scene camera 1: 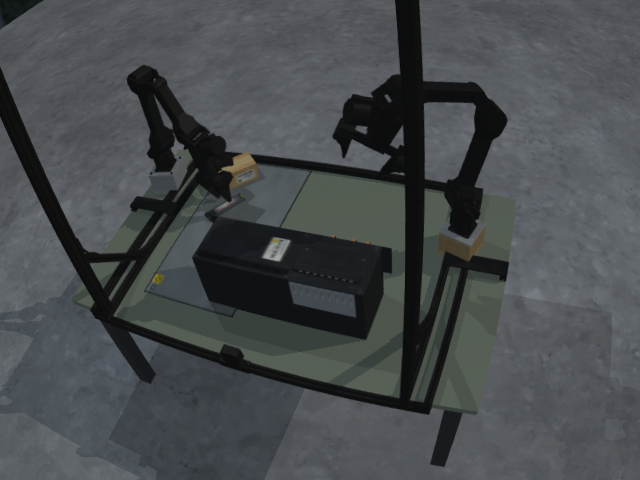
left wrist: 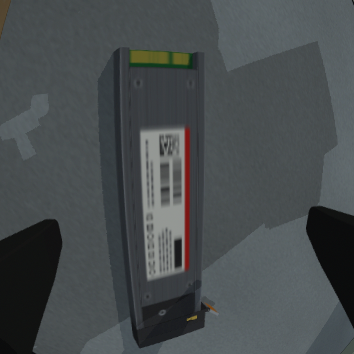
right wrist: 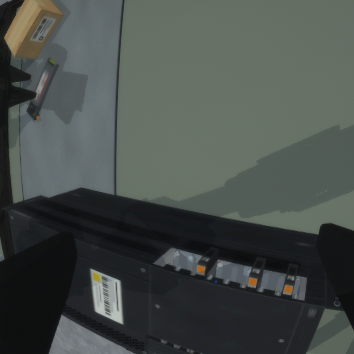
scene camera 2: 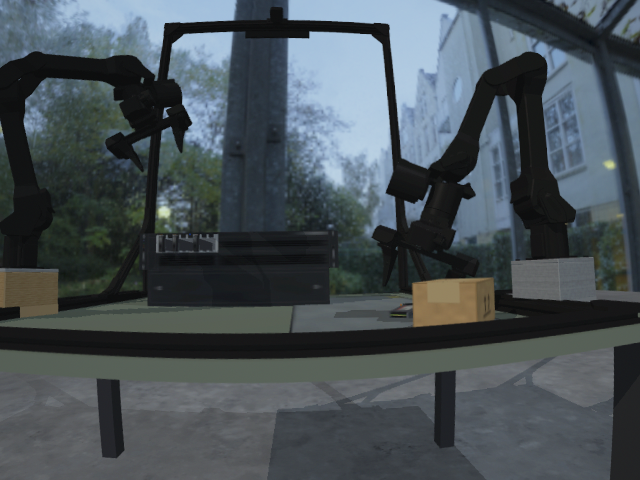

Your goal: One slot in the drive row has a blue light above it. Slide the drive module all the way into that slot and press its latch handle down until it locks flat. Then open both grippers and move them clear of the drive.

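Frame: origin at the left arm's base, x left, y back, z up, level; millimetres.
Where they show: left gripper, between the fingertips: (scene camera 1: 224, 199) (left wrist: 187, 227) (right wrist: 32, 85) (scene camera 2: 407, 296); right gripper, between the fingertips: (scene camera 1: 361, 165) (right wrist: 201, 243) (scene camera 2: 161, 161); left arm's base, origin of its link: (scene camera 1: 165, 165) (scene camera 2: 551, 259); right arm's base, origin of its link: (scene camera 1: 462, 227) (scene camera 2: 19, 268).
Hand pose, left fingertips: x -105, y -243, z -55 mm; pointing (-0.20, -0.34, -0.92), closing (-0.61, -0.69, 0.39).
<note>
Each offset is from my left fingertips to the top centre of the thing. "spot": to the spot under its first point. Level surfaces: height alone.
The drive module {dy -2, dx -10, dz -20 mm} (scene camera 1: 225, 206) (scene camera 2: 400, 311) (left wrist: 165, 295) (right wrist: 42, 92) lies flat on the grey mat, label up, with its gold contacts at the top of the left wrist view and its latch end at the bottom. My left gripper (scene camera 1: 227, 183) (scene camera 2: 424, 276) (left wrist: 187, 227) is open above it, one finger to each side, holding nothing. My right gripper (scene camera 1: 363, 164) (scene camera 2: 161, 160) (right wrist: 201, 243) is open, empty and high above the table. The black drive enclosure {dy -284, dx -330, dz +144 mm} (scene camera 1: 248, 289) (scene camera 2: 237, 284) (right wrist: 200, 215) has a blue light {spot: dy -407, dx -276, dz +140 mm} (right wrist: 216, 281) between the first and second orange latches in the right wrist view.
A cardboard box {dy +0, dx +137, dz +30 mm} (scene camera 1: 241, 173) (scene camera 2: 449, 305) (right wrist: 35, 30) stands close to the module and the left gripper. The grey mat {dz -29 mm} (scene camera 1: 180, 289) (right wrist: 90, 150) runs partly under the enclosure. Black frame posts (scene camera 1: 412, 217) rise around the table.
</note>
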